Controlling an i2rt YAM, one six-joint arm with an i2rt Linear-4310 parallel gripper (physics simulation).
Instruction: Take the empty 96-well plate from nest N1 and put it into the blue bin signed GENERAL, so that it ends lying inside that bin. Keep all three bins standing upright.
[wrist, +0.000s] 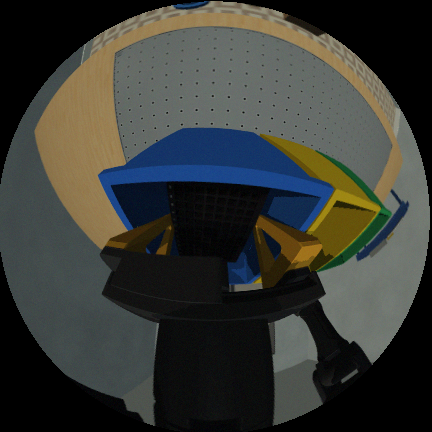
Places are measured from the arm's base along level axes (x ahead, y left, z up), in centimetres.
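Where they show: gripper, fingertip midpoint: (213, 217).
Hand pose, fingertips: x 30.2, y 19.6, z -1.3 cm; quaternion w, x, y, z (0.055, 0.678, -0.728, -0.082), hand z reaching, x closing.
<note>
Things, the pixels of their centre, and the offset from my fingertips. "pt": a spot on its surface instead. Level surfaces: height alone.
- dark 96-well plate at the middle of its body: (211, 227) dx -1.1, dy +0.2, dz +0.5 cm
- blue bin at the middle of its body: (214, 199) dx -1.4, dy +0.1, dz -4.6 cm
- yellow bin at the middle of its body: (296, 205) dx -2.8, dy -13.2, dz -4.6 cm
- green bin at a spot on its surface: (383, 214) pt dx +2.5, dy -32.6, dz +3.0 cm
- grey perforated board at its surface level: dz -13.6 cm
The dark 96-well plate (215, 215) is held between the two orange fingers of my gripper (213, 217), which is shut on it. The plate's far end reaches down inside the mouth of the blue bin (215, 172), below its far rim, and is in deep shadow. The fingers are at the near part of the bin's opening. The bin stands upright. Its GENERAL sign does not show, and its floor is mostly hidden by the plate and the gripper. Nest N1 does not show.
A yellow bin (350, 220) stands upright right beside the blue bin, with a green bin (383, 214) beyond it. A grey perforated board (215, 80) lies behind the bins, with a wooden table edge (75, 135) at the left. A blue frame-like object (385, 234) shows at the far right.
</note>
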